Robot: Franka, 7 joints.
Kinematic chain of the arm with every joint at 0, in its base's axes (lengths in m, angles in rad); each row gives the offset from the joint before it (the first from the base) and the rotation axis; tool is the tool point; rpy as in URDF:
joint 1: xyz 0 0 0.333 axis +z
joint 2: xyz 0 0 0 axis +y
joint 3: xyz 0 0 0.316 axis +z
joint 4: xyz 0.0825 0 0 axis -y
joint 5: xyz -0.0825 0 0.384 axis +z
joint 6: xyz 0 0 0 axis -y
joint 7: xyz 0.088 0 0 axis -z
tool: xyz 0 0 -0.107 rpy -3.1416 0 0
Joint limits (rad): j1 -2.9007..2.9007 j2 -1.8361..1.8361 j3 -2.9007..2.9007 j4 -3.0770..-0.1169 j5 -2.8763..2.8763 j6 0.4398..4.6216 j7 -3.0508..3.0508
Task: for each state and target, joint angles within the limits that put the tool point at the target. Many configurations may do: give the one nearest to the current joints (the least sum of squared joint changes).
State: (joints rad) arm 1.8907 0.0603 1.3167 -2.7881 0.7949 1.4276 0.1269
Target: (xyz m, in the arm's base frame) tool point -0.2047 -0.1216 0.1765
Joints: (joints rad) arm 1.9978 0.0256 1.3991 -2.8946 0.8393 1.8080 0.1269
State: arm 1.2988 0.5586 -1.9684 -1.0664 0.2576 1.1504 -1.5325
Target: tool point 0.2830 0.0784 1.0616
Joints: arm 1.4210 0.4481 -2.2875 -0.5228 0.1779 1.5340 -1.5325
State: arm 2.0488 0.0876 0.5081 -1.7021 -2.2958 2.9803 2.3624
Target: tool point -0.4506 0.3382 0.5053
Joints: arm 1.9679 0.0052 0.4276 -1.9123 -2.3372 3.0720 2.3624
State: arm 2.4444 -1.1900 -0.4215 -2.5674 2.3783 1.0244 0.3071
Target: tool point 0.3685 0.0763 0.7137
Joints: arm 2.3177 -1.6063 -0.8588 -2.3458 2.5008 0.9318 0.3071
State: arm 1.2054 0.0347 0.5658 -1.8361 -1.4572 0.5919 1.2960
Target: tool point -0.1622 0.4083 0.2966
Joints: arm 1.5163 0.4471 0.7760 -2.2151 -1.3132 0.6888 1.2960
